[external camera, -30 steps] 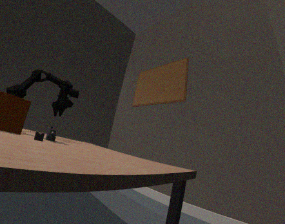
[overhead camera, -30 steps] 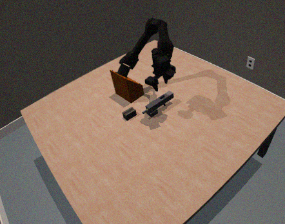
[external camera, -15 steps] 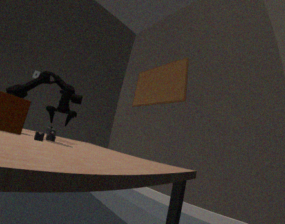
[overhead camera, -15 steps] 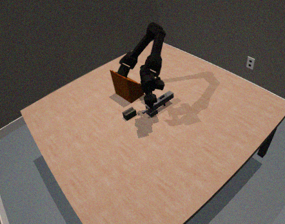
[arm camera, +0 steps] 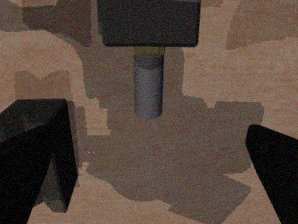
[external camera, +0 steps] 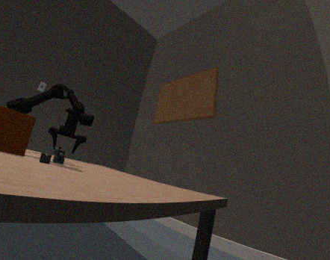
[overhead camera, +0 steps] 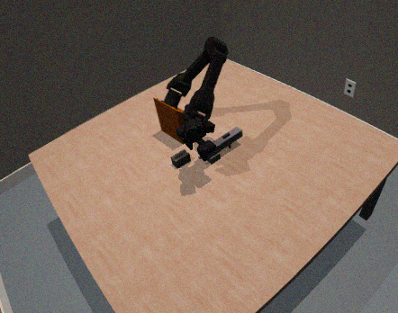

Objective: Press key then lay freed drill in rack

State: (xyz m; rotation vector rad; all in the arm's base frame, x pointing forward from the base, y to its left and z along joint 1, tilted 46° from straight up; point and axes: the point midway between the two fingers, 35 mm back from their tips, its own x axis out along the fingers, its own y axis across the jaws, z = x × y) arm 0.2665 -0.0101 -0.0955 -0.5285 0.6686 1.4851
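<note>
Now: the drill 7 cm to the left of my gripper tip and 1 cm below it.
</note>
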